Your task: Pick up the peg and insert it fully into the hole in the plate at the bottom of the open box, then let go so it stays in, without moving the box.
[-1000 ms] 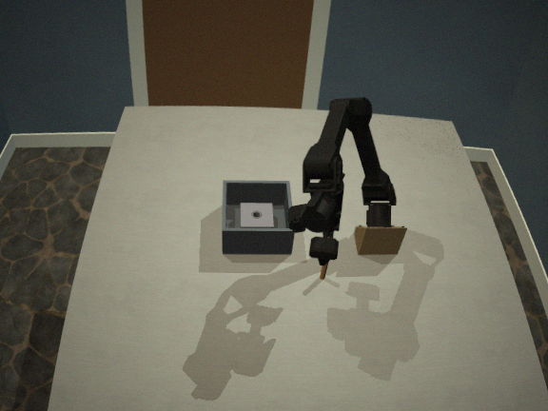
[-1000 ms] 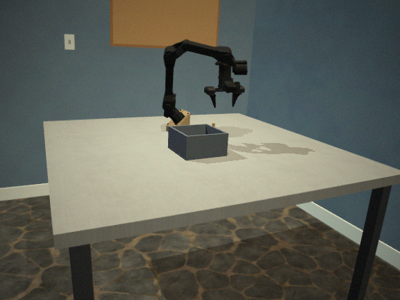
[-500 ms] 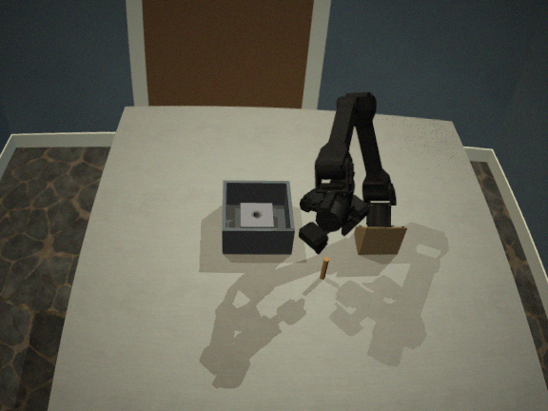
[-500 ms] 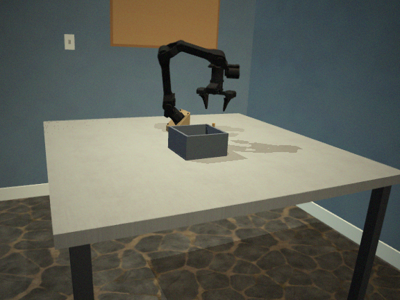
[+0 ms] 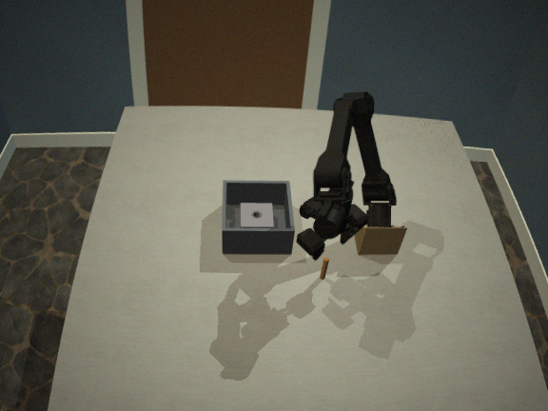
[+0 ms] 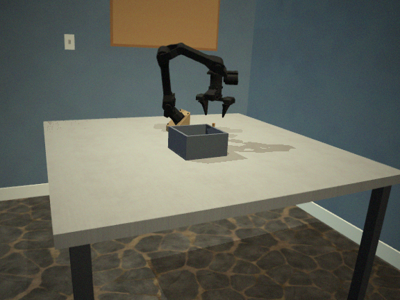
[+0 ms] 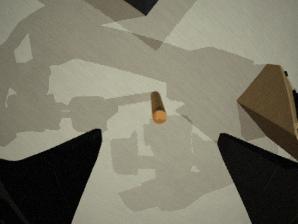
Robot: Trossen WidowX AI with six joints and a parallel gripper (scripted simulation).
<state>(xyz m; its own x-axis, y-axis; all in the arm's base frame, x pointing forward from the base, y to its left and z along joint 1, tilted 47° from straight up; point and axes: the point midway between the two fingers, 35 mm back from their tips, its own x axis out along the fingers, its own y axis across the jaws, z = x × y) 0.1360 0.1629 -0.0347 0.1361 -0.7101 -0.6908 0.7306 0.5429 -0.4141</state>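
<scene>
Right now my hand is 110 mm above the peg. From my hand the other things lie so: plate (200 mm ahead, 150 mm to the right, 100 mm below); box (200 mm ahead, 150 mm to the right, 120 mm below).
</scene>
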